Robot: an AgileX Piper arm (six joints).
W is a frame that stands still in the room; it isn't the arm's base.
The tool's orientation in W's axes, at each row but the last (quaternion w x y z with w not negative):
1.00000 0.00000 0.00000 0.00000
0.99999 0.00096 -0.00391 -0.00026
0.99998 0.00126 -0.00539 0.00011
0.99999 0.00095 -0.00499 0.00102
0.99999 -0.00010 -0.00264 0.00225
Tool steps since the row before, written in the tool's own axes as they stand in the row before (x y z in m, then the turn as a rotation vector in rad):
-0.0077 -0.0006 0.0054 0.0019 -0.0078 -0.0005
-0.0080 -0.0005 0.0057 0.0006 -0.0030 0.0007
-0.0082 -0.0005 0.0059 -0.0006 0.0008 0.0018
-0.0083 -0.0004 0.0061 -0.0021 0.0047 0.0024
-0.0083 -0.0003 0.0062 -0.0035 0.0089 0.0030
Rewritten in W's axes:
-0.0077 -0.0006 0.0054 0.0019 -0.0078 -0.0005
-0.0080 -0.0005 0.0056 0.0006 -0.0030 0.0007
-0.0083 -0.0005 0.0058 -0.0006 0.0008 0.0018
-0.0084 -0.0004 0.0060 -0.0021 0.0047 0.0024
-0.0083 -0.0003 0.0062 -0.0036 0.0089 0.0030

